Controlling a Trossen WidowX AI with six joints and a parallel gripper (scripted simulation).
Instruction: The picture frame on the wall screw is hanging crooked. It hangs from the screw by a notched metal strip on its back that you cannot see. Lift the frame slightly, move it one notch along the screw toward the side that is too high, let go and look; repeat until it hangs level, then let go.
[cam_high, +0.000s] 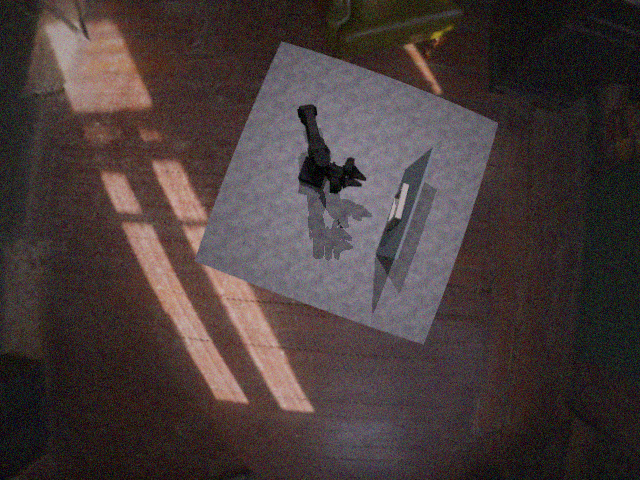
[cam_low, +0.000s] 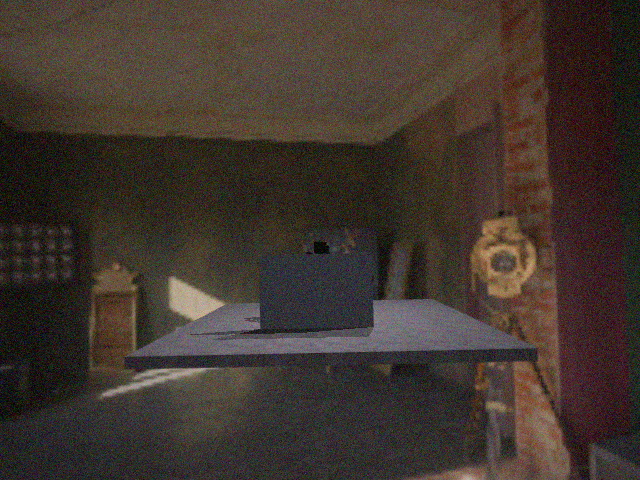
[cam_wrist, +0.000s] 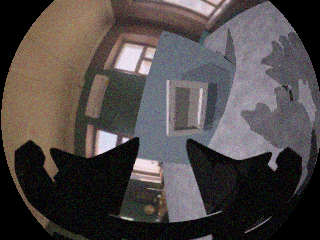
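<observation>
Right now the picture frame is 19 cm ahead of my gripper tip, 2 cm to the left of it and 9 cm below it. Also, from my gripper tip: wall panel (20 cm ahead, 3 cm to the left, 10 cm below).
</observation>
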